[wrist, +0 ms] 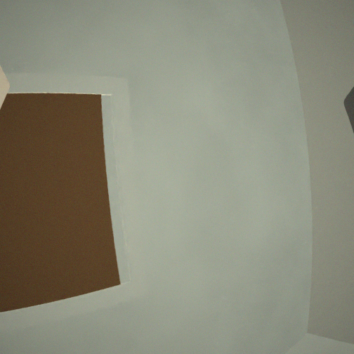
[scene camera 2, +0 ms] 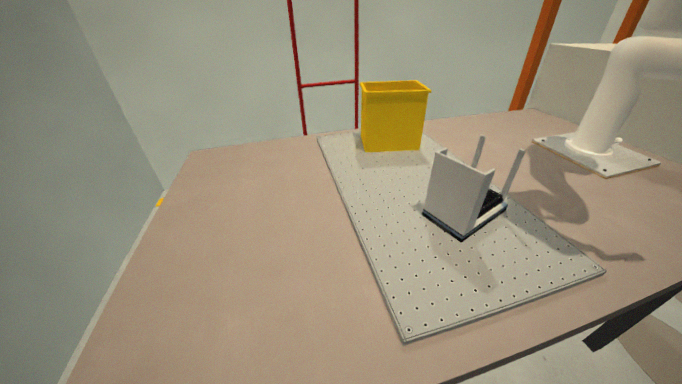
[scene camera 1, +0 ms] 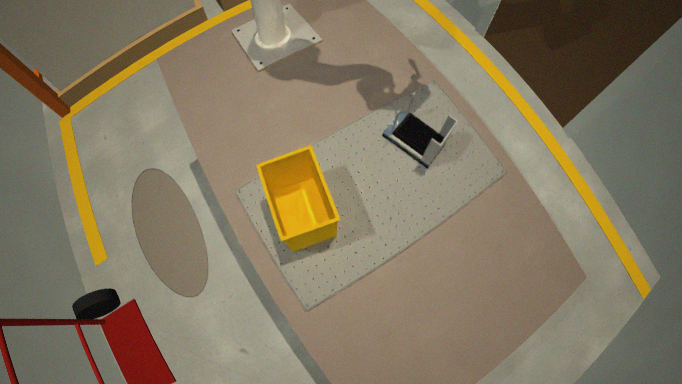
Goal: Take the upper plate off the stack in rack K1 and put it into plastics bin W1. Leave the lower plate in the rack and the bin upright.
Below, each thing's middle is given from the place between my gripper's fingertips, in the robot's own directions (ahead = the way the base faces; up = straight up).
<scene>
Right now my hand is 35 cm short of the black plate [scene camera 1: 412, 131], 25 cm to the left of it and 78 cm above it. Also, from my hand: yellow bin W1 [scene camera 1: 304, 213]: 41 cm ahead, 62 cm to the right, 73 cm below.
</scene>
